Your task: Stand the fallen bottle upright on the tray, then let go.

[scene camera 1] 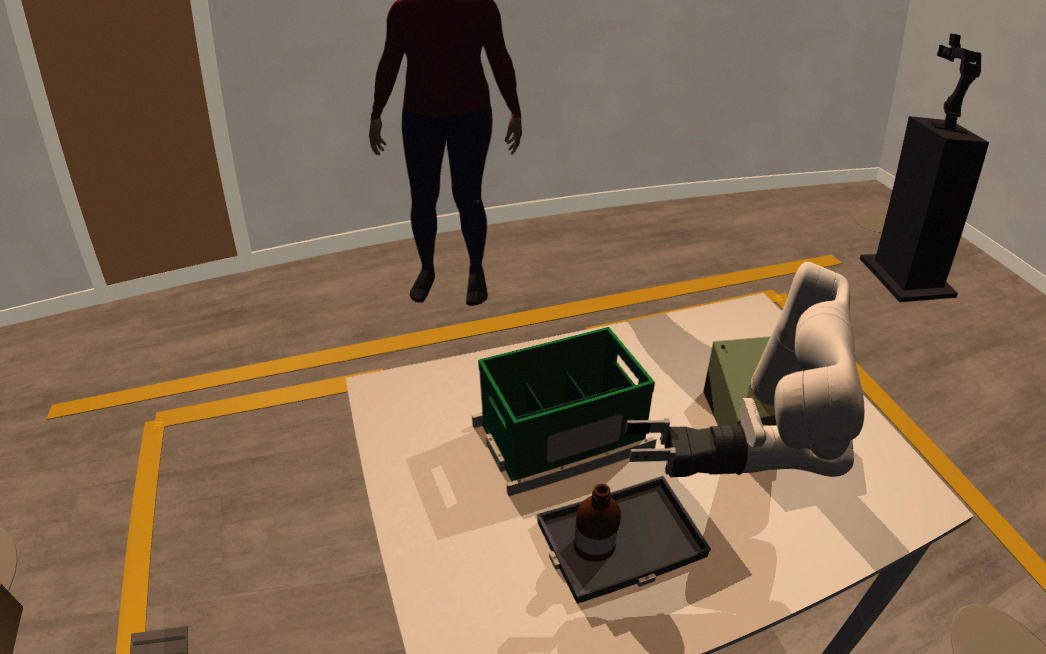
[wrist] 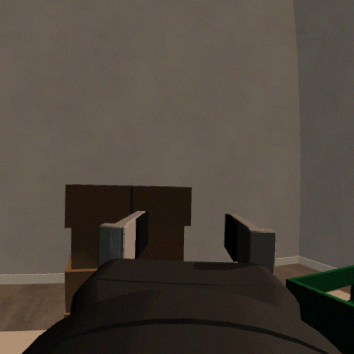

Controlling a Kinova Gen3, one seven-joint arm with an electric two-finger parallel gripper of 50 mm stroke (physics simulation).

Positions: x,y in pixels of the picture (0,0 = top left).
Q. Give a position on a brown bottle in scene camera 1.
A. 598,517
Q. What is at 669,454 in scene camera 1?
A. The gripper.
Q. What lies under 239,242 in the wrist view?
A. The gripper.
